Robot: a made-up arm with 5 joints.
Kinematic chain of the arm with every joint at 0, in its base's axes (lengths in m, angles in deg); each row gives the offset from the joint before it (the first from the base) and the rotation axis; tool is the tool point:
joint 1: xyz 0 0 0.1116 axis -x
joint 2: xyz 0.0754 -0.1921 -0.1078 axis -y
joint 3: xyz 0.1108 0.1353 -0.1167 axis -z
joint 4: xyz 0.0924 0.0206 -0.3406 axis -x
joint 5: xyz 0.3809 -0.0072 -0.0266 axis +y
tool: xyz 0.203 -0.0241 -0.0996
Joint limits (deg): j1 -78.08..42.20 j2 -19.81..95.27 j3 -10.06..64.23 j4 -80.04..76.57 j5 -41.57..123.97
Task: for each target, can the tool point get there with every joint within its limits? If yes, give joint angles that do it. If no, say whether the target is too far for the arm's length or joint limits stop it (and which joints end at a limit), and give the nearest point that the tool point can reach.
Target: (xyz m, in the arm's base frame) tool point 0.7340 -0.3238 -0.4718
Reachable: yes | joints -58.87 66.19 58.44 42.03 16.04
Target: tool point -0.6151 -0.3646 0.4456
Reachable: no: joint limits stop it (at a limit: joint 1, joint 2, joint 3, joint 4) | nearest point -0.0078 -0.7482 -0.0029 | short by 0.847 m
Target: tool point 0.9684 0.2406 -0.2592
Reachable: yes | joints -61.93 20.68 2.79 41.50 18.93
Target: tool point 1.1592 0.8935 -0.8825
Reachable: no: too far | nearest point 0.7311 0.5700 -0.5226 | short by 0.646 m
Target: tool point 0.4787 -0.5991 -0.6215
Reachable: yes | joints 5.82 -0.98 48.13 18.15 44.26
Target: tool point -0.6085 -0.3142 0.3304
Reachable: no: joint limits stop it (at a limit: joint 1, joint 2, joint 3, joint 4) | nearest point -0.0045 -0.7265 -0.0194 | short by 0.811 m
